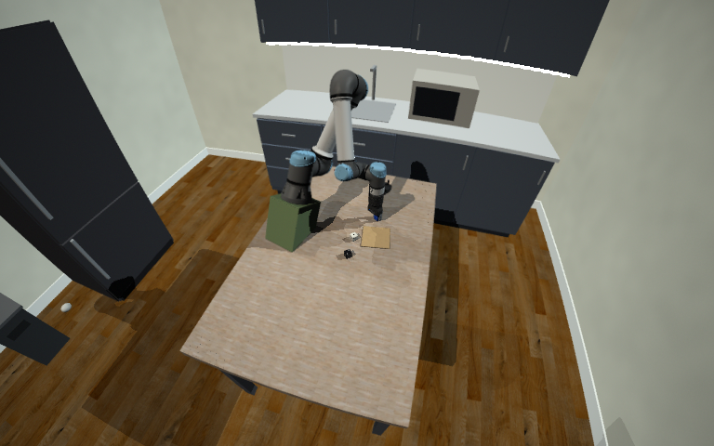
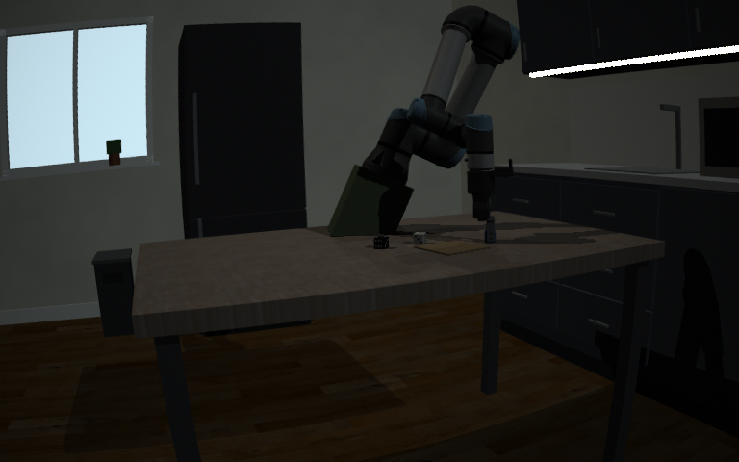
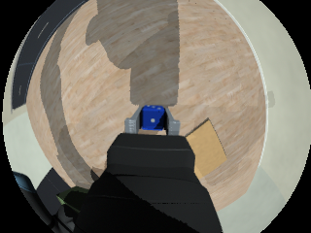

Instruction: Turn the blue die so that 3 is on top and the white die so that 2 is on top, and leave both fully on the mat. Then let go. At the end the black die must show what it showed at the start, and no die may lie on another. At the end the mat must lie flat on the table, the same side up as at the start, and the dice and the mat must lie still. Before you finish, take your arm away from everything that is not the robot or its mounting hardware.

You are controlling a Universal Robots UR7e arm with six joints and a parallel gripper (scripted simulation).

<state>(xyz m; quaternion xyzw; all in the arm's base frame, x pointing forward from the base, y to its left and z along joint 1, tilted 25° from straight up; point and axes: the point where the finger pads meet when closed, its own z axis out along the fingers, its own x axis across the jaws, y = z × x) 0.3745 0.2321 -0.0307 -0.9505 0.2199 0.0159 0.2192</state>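
The blue die lies 10 mm below my hand. The rest, counted from my hand: black die 300 mm to the right, 40 mm behind, 10 mm below; white die 190 mm to the right, 60 mm behind, 10 mm below; tan mat 130 mm to the right, 40 mm ahead, 20 mm below.
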